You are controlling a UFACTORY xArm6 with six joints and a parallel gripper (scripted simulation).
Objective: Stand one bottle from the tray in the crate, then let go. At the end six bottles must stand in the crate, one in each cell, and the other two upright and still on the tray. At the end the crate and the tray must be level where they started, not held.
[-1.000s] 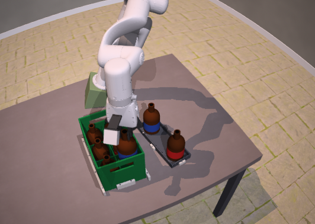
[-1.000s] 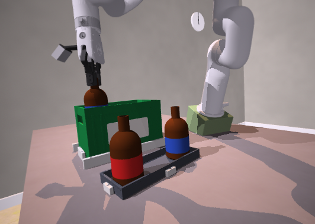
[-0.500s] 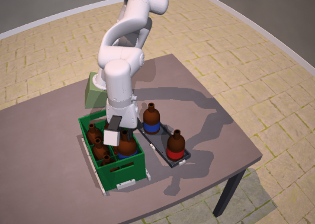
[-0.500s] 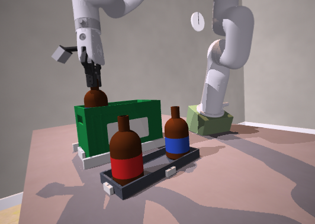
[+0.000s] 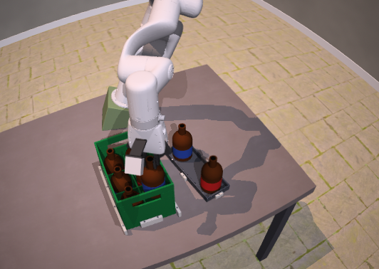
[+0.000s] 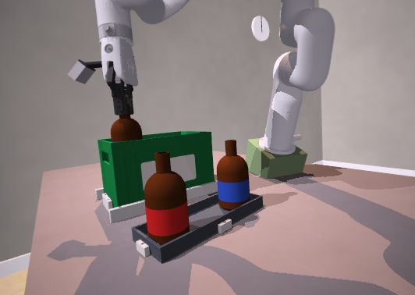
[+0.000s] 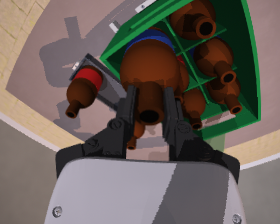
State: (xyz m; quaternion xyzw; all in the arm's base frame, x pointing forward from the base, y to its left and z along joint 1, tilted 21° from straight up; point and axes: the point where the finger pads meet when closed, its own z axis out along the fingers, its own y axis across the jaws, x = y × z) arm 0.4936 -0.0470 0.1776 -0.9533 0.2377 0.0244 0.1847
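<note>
My gripper is now 80 mm past the green crate, 60 mm to the left of it and 170 mm above it. Also, from my hand: dark tray 120 mm behind, 180 mm to the left, 250 mm below.
</note>
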